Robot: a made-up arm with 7 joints.
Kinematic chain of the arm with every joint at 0, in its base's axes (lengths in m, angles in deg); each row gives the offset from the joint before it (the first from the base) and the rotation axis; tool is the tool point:
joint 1: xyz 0 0 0.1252 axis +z
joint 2: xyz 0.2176 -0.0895 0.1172 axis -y
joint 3: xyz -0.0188 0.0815 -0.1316 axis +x
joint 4: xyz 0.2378 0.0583 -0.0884 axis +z
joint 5: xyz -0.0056 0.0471 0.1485 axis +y
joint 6: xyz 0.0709 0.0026 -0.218 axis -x
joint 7: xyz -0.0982 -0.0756 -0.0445 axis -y
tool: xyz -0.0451 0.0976 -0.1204
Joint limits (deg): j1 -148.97..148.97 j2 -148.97..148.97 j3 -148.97..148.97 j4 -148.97..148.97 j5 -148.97..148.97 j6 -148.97..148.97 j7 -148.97..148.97
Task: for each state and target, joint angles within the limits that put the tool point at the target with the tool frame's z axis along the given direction. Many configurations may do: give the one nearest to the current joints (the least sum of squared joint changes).
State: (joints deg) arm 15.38 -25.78 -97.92 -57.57 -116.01 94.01 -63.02
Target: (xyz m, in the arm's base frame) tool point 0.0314 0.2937 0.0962 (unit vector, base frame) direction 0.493 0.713 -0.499
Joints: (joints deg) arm 38.89 -26.31 -124.77 -109.55 -143.29 92.86 -20.47
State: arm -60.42 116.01 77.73 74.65 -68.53 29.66 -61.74
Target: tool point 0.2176 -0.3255 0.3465 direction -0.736 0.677 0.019
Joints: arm -97.68 78.83 62.26 104.97 -62.39 9.89 -70.10
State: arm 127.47 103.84 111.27 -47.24 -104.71 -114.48 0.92
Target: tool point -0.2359 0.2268 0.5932 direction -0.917 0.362 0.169
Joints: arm 148.97 83.64 124.19 -38.11 -113.63 -148.71 -3.51
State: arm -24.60 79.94 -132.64 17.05 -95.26 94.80 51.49
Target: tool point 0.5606 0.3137 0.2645 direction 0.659 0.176 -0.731
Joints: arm 23.69 30.44 -115.09 24.48 -128.13 130.72 6.01
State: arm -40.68 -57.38 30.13 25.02 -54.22 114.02 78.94
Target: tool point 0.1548 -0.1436 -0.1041 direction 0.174 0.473 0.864
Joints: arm -62.79 -61.99 63.45 1.85 -4.55 126.21 69.01
